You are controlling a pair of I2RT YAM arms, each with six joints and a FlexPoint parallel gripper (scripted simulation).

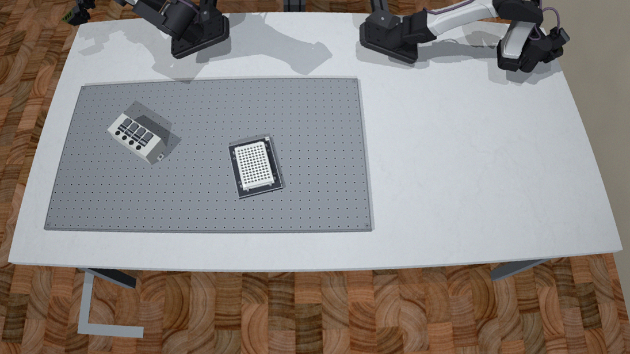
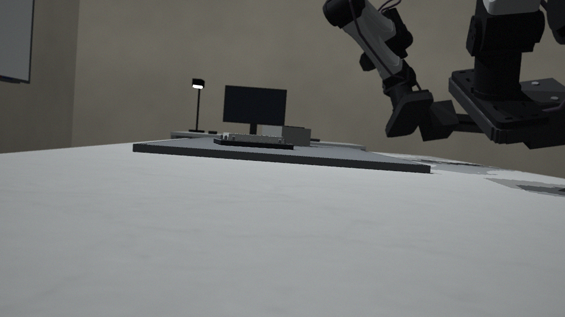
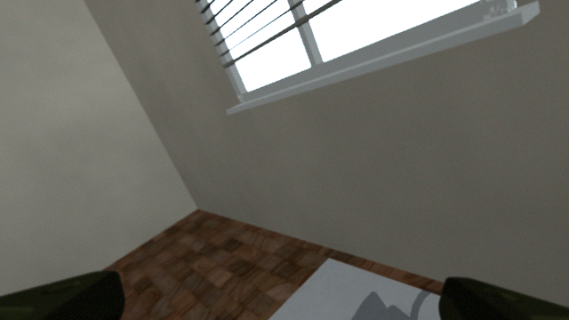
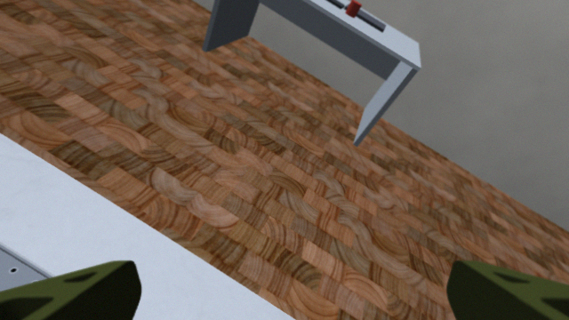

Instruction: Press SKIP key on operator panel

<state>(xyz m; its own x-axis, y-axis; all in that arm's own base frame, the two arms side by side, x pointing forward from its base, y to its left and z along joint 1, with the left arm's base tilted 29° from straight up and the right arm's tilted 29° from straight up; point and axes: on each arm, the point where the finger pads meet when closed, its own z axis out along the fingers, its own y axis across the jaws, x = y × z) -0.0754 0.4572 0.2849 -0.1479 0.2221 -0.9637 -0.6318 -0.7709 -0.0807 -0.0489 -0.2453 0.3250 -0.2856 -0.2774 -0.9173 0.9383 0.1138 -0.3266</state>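
The operator panel lies 27 cm ahead of my right hand, 26 cm below it and 22 cm to the left of it.
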